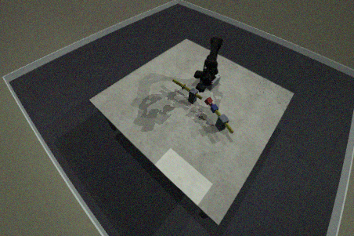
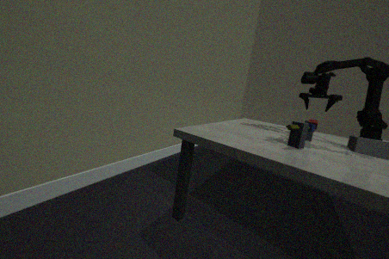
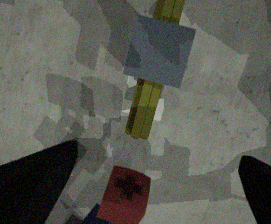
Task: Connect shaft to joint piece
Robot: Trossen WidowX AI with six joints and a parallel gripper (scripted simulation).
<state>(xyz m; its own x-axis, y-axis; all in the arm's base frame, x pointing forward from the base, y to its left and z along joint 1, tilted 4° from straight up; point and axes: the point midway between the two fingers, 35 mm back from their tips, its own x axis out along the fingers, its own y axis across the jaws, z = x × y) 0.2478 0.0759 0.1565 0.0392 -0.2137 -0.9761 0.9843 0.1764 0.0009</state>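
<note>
My gripper tip is now 90 mm to the right of the dark red square joint piece, 80 mm above it and 10 mm short of it.
</note>
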